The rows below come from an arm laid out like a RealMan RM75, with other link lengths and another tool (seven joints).
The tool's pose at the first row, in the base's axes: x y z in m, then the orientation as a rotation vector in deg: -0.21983, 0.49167, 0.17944, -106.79, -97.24, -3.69
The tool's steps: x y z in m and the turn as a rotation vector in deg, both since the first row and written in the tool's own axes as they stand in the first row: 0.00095, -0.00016, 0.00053, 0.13, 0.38, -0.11; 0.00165, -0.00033, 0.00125, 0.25, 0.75, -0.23; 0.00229, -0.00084, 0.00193, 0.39, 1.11, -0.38; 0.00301, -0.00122, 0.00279, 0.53, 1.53, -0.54; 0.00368, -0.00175, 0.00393, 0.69, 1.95, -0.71; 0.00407, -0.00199, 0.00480, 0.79, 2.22, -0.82; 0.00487, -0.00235, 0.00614, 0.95, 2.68, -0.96; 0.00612, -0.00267, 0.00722, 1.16, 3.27, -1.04; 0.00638, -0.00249, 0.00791, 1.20, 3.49, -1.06; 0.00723, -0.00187, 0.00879, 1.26, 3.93, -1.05; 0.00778, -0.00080, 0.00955, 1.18, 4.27, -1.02
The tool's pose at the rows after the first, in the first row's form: -0.22000, 0.49276, 0.17948, -106.48, -97.05, -3.97; -0.22029, 0.49371, 0.17926, -106.17, -96.88, -4.26; -0.22088, 0.49458, 0.17918, -105.82, -96.74, -4.53; -0.22141, 0.49562, 0.17894, -105.45, -96.57, -4.86; -0.22219, 0.49673, 0.17851, -105.05, -96.40, -5.17; -0.22265, 0.49748, 0.17806, -104.79, -96.30, -5.37; -0.22331, 0.49880, 0.17746, -104.41, -96.07, -5.71; -0.22377, 0.50041, 0.17724, -103.99, -95.69, -6.10; -0.22381, 0.50096, 0.17672, -103.87, -95.55, -6.27; -0.22340, 0.50212, 0.17612, -103.69, -95.22, -6.61; -0.22259, 0.50297, 0.17531, -103.65, -94.99, -6.97
